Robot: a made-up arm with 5 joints. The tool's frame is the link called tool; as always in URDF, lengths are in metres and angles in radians. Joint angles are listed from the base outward. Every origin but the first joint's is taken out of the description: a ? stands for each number. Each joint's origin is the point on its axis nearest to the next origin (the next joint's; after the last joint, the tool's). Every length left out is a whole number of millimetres.
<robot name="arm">
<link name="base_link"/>
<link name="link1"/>
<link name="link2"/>
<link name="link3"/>
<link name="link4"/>
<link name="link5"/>
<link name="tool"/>
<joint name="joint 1" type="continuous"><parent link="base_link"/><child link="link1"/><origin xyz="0 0 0.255" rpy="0 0 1.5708"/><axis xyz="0 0 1"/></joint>
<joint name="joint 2" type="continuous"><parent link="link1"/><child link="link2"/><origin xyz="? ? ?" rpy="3.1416 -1.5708 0"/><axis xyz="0 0 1"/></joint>
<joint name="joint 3" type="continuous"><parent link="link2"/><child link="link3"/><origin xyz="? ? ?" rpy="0 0 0"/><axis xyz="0 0 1"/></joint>
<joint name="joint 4" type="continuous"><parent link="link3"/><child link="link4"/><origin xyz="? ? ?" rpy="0 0 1.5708"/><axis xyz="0 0 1"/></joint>
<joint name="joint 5" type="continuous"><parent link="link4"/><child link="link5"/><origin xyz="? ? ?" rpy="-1.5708 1.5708 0"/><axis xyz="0 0 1"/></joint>
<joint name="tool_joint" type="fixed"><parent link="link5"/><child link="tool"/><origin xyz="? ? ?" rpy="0 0 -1.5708"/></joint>
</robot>
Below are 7 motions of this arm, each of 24 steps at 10 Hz.
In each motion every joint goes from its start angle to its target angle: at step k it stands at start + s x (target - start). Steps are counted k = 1, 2, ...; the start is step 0. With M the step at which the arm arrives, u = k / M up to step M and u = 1 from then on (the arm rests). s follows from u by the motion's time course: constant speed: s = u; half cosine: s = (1 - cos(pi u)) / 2; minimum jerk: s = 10 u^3 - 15 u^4 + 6 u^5.
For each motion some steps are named. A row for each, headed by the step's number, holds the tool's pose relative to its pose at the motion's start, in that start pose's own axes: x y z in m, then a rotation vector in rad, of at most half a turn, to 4 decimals.
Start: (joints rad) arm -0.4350 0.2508 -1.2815 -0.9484 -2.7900
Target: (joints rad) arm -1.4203 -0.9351 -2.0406 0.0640 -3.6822
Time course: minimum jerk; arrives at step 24
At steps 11, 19, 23, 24:
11: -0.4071 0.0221 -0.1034 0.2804 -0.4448 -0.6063
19: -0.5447 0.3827 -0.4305 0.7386 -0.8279 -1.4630
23: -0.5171 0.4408 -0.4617 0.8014 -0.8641 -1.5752
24: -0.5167 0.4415 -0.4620 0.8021 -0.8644 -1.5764

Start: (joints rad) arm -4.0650 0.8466 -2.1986 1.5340 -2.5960
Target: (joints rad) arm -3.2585 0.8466 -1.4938 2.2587 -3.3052
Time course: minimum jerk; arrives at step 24
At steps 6, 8, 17, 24:
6: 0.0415 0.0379 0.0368 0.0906 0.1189 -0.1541
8: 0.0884 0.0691 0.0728 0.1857 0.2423 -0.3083
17: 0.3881 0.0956 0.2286 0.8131 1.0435 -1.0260
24: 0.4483 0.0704 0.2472 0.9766 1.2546 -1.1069

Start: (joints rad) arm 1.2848 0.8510 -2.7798 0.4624 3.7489
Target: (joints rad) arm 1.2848 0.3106 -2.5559 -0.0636 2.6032
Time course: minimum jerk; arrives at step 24
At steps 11, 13, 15, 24:
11: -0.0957 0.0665 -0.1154 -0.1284 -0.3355 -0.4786
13: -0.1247 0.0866 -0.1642 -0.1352 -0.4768 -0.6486
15: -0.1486 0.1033 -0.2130 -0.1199 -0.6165 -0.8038
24: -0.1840 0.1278 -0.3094 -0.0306 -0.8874 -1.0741

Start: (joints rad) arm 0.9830 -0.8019 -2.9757 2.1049 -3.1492
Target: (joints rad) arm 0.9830 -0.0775 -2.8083 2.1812 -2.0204
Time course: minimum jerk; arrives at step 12
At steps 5, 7, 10, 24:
5: -0.0471 -0.0004 0.1791 0.0631 0.3317 0.3876
7: -0.0449 -0.0003 0.3415 0.2285 0.6050 0.7123
10: -0.0016 0.0000 0.4988 0.5003 0.8409 1.0053
24: 0.0059 0.0000 0.5158 0.5379 0.8641 1.0355

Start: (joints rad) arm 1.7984 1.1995 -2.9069 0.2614 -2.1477
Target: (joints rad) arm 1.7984 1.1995 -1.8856 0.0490 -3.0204
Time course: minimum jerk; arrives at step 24
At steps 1, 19, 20, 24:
1: 0.0001 -0.0002 0.0002 0.0005 0.0003 -0.0006
19: 0.2268 -0.3485 0.0316 0.4297 0.6477 -0.7762
20: 0.2335 -0.3588 0.0265 0.4352 0.6745 -0.7976
24: 0.2416 -0.3712 0.0198 0.4412 0.7076 -0.8234

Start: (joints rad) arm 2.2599 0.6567 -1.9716 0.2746 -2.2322
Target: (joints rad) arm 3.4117 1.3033 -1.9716 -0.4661 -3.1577
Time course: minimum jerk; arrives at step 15
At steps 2, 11, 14, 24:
2: 0.0153 0.0058 0.0053 -0.0133 0.0138 -0.0290
11: 0.7523 0.0233 -0.1178 -0.8690 0.3868 -1.2292
14: 0.8306 -0.0215 -0.1758 -1.0285 0.3944 -1.3686
24: 0.8322 -0.0226 -0.1772 -1.0322 0.3944 -1.3716

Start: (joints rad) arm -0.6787 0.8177 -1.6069 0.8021 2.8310
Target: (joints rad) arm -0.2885 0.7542 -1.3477 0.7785 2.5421
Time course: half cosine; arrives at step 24
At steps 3, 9, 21, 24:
3: -0.0004 0.0096 0.0021 -0.0018 0.0063 -0.0258
9: 0.0014 0.0773 0.0170 -0.0140 0.0515 -0.2095
21: 0.0396 0.2285 0.0501 -0.0392 0.1649 -0.6513
24: 0.0432 0.2366 0.0519 -0.0405 0.1718 -0.6769

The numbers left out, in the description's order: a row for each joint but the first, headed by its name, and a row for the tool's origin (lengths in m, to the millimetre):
joint 2: 0 0 0
joint 3: 0.295 0.055 0
joint 4: -0.335 0.076 0
joint 5: 0.087 0.111 0
tool: 0 0 0

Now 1 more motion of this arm.
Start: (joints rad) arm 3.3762 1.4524 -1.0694 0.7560 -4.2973
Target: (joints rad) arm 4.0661 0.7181 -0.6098 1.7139 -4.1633
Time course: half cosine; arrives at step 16
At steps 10, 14, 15, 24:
10: 0.0036 0.1984 -0.0493 -0.2045 0.6288 -0.0043
14: 0.0228 0.2789 -0.0523 -0.2512 0.8878 0.0501
15: 0.0255 0.2871 -0.0523 -0.2549 0.9151 0.0576
24: 0.0264 0.2898 -0.0523 -0.2561 0.9243 0.0602

